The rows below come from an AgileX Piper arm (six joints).
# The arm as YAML. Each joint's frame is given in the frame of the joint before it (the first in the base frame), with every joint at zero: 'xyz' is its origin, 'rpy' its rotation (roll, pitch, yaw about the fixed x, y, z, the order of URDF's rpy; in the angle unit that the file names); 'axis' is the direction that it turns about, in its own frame. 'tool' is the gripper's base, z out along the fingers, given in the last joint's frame.
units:
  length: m
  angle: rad
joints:
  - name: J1
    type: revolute
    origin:
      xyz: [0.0, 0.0, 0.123]
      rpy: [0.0, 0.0, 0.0]
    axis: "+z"
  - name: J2
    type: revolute
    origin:
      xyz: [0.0, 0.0, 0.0]
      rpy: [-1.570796, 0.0, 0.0]
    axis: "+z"
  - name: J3
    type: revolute
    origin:
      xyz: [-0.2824, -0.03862, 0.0]
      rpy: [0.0, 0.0, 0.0]
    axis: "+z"
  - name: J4
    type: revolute
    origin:
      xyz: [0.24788, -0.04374, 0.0]
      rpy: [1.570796, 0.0, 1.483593]
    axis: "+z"
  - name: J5
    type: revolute
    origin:
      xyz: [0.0, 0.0, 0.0]
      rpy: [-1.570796, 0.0, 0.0]
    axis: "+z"
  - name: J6
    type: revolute
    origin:
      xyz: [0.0, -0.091, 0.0]
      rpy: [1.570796, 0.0, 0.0]
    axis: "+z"
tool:
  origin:
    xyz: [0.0, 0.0, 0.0]
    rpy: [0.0, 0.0, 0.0]
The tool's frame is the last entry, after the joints.
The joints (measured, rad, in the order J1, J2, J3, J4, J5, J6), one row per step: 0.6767, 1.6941, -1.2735, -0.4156, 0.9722, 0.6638; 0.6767, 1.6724, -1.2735, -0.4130, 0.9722, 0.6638; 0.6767, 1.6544, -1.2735, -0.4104, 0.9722, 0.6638; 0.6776, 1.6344, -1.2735, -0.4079, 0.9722, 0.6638; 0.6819, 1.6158, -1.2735, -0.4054, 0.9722, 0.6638; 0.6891, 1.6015, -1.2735, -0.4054, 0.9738, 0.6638; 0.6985, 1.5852, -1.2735, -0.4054, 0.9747, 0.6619; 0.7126, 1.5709, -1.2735, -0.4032, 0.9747, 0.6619; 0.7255, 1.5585, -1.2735, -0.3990, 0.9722, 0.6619; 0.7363, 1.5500, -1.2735, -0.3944, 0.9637, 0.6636; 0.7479, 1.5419, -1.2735, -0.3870, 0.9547, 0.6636
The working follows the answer.
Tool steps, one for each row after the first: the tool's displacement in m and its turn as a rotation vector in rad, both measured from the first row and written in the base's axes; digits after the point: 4 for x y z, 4 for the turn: -0.0024, -0.0017, 0.0073, 0.0155, -0.0154, -0.0008; -0.0046, -0.0032, 0.0134, 0.0287, -0.0279, -0.0016; -0.0072, -0.0047, 0.0200, 0.0431, -0.0419, -0.0014; -0.0104, -0.0052, 0.0261, 0.0568, -0.0548, 0.0022; -0.0136, -0.0048, 0.0308, 0.0650, -0.0646, 0.0089; -0.0174, -0.0040, 0.0361, 0.0741, -0.0762, 0.0197; -0.0221, -0.0018, 0.0407, 0.0855, -0.0853, 0.0332; -0.0263, 0.0006, 0.0447, 0.0988, -0.0932, 0.0460; -0.0293, 0.0032, 0.0476, 0.1148, -0.1017, 0.0574; -0.0326, 0.0061, 0.0503, 0.1322, -0.1082, 0.0705
Tool pose at each row, in the base's axes (x y z in m, rotation vector in rad; rounded; the steps above come from the unrounded poses): 0.2865, 0.1912, 0.2555, -0.2743, 2.6866, -0.1776; 0.2841, 0.1895, 0.2628, -0.2660, 2.6718, -0.1584; 0.2820, 0.1880, 0.2688, -0.2590, 2.6597, -0.1422; 0.2793, 0.1865, 0.2755, -0.2527, 2.6457, -0.1243; 0.2762, 0.1860, 0.2816, -0.2513, 2.6322, -0.1064; 0.2730, 0.1864, 0.2863, -0.2561, 2.6211, -0.0947; 0.2691, 0.1872, 0.2916, -0.2656, 2.6075, -0.0806; 0.2645, 0.1895, 0.2962, -0.2784, 2.5956, -0.0627; 0.2603, 0.1918, 0.3001, -0.2898, 2.5849, -0.0424; 0.2572, 0.1944, 0.3030, -0.2983, 2.5736, -0.0192; 0.2539, 0.1973, 0.3057, -0.3088, 2.5636, 0.0065

